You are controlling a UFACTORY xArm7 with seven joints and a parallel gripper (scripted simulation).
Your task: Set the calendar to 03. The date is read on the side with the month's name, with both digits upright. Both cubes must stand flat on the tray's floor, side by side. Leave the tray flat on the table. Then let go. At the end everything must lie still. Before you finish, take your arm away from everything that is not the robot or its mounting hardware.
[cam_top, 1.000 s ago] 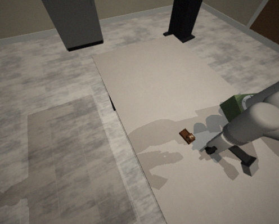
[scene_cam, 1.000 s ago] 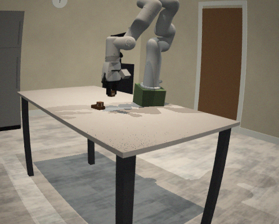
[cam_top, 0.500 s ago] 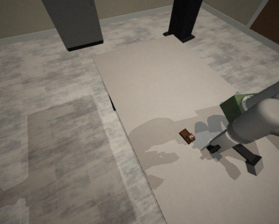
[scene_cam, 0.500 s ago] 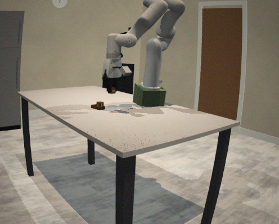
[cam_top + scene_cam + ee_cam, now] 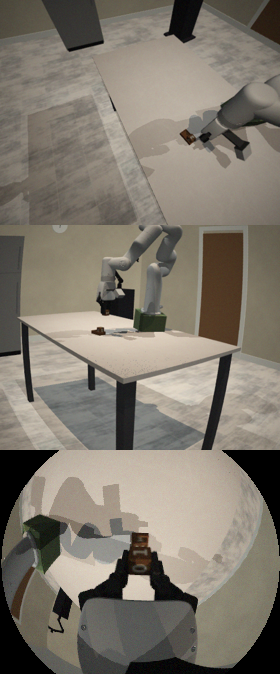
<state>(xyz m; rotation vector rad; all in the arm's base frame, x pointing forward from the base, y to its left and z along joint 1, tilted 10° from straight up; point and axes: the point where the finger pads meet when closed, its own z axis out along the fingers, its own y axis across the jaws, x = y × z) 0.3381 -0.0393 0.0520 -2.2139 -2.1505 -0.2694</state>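
The brown calendar tray lies 13 cm below my hand and 5 cm to the right of it.
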